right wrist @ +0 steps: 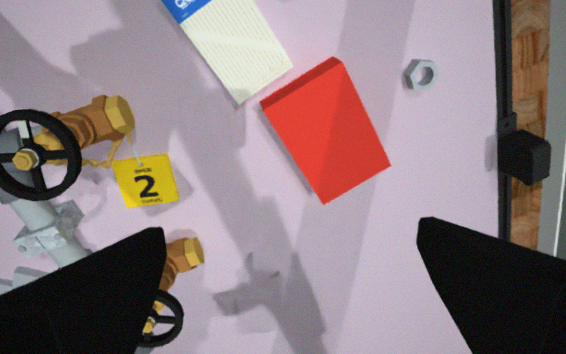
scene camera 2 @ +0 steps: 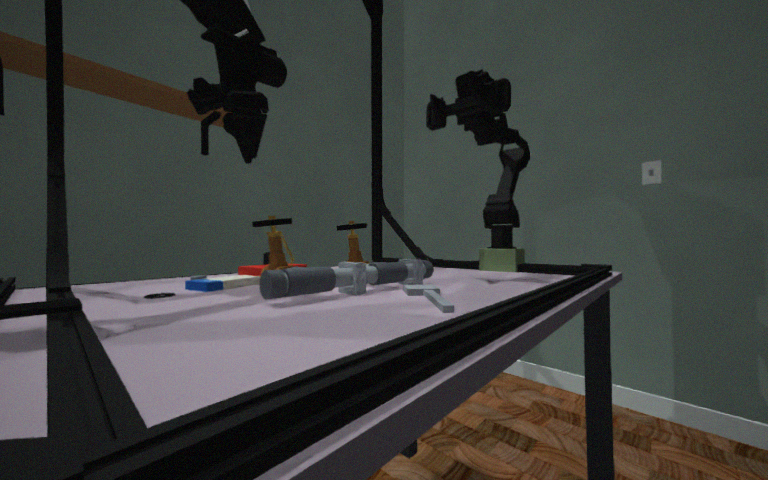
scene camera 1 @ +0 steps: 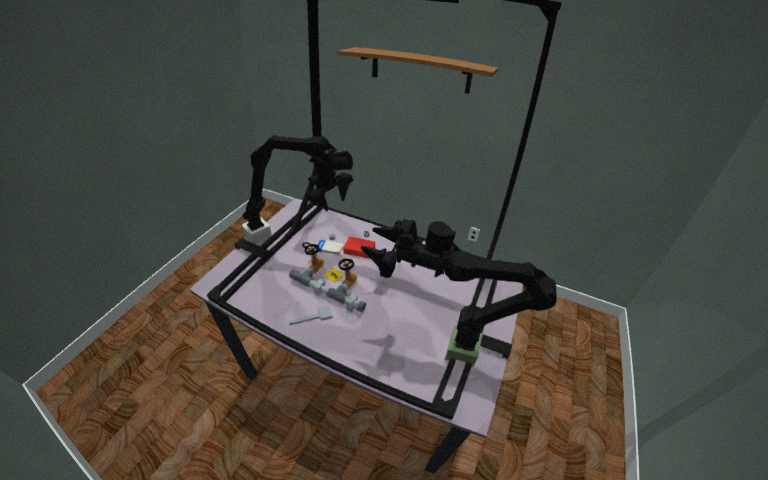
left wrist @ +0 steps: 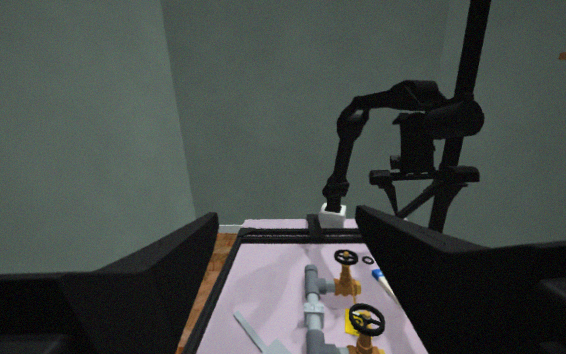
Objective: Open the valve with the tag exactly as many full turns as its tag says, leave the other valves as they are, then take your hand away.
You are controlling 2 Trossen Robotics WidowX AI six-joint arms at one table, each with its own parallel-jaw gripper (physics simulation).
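Seen in the pictures: left gripper, fingertip midpoint: [scene camera 2: 449,90] [scene camera 1: 367,238] [left wrist: 287,215]; right gripper, fingertip midpoint: [right wrist: 293,236] [scene camera 2: 250,160] [scene camera 1: 335,205] [left wrist: 417,215]; left arm's base, link origin: [scene camera 2: 501,248] [scene camera 1: 466,341]; right arm's base, link origin: [scene camera 1: 255,225] [left wrist: 333,208].
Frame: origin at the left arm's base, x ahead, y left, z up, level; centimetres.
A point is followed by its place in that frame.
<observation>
The tagged valve [scene camera 1: 316,262] @(z -0.9, x 62.5, y -15.5 cm) [scene camera 2: 275,249] @(z 0.6, x 64.4, y -15.4 cm) [left wrist: 346,286] @(z -2.2, x 62.0, y -16.0 cm) [right wrist: 92,122] @(z -2.0, x 63.5, y -17.6 cm) is brass with a black handwheel, on the left branch of the pipe in scene camera 1. Its yellow tag [scene camera 1: 329,273] @(z -5.9, x 57.6, y -16.4 cm) [left wrist: 350,325] @(z -5.9, x 55.1, y -14.6 cm) [right wrist: 167,192] @(z -6.0, x 53.6, y -17.6 cm) reads 2 and lies on the table between the valves, tied by a cord. The other valve [scene camera 1: 350,277] @(z -0.9, x 46.8, y -13.5 cm) [scene camera 2: 354,249] @(z 0.4, x 48.7, y -13.3 cm) [left wrist: 365,344] @(z 0.6, x 47.2, y -13.6 cm) [right wrist: 192,252] @(z -2.5, x 47.9, y -17.4 cm) has no visible tag. My right gripper [scene camera 1: 334,204] @(z 17.6, x 60.4, y -29.9 cm) [scene camera 2: 227,157] [right wrist: 293,236] @(z 17.6, x 60.4, y -29.9 cm) is open and empty, high above the table behind the valves. My left gripper [scene camera 1: 369,238] @(z 32.4, x 35.0, y 0.0 cm) [left wrist: 287,215] @(z 32.4, x 35.0, y 0.0 cm) is open and empty, raised to the right of them.
The grey pipe [scene camera 1: 338,296] @(z -2.3, x 47.5, y -4.2 cm) [scene camera 2: 309,281] @(z -3.6, x 65.5, y -6.0 cm) [left wrist: 312,280] @(z -1.9, x 64.4, y -7.8 cm) runs in front of the valves. A red box [scene camera 1: 359,246] @(z -3.4, x 51.7, y -33.7 cm) [right wrist: 325,135] @(z -3.4, x 52.9, y -34.4 cm) and a blue and cream pad [scene camera 1: 332,247] @(z -4.9, x 62.9, y -30.1 cm) [right wrist: 235,50] @(z -4.9, x 63.0, y -30.3 cm) lie behind. A flat grey tool [scene camera 1: 324,313] @(z -5.3, x 50.0, y 2.9 cm) [scene camera 2: 438,298] @(z -5.5, x 56.8, y 8.7 cm) lies in front. A nut [right wrist: 411,76] @(z -4.9, x 53.8, y -44.3 cm) lies near the back edge.
</observation>
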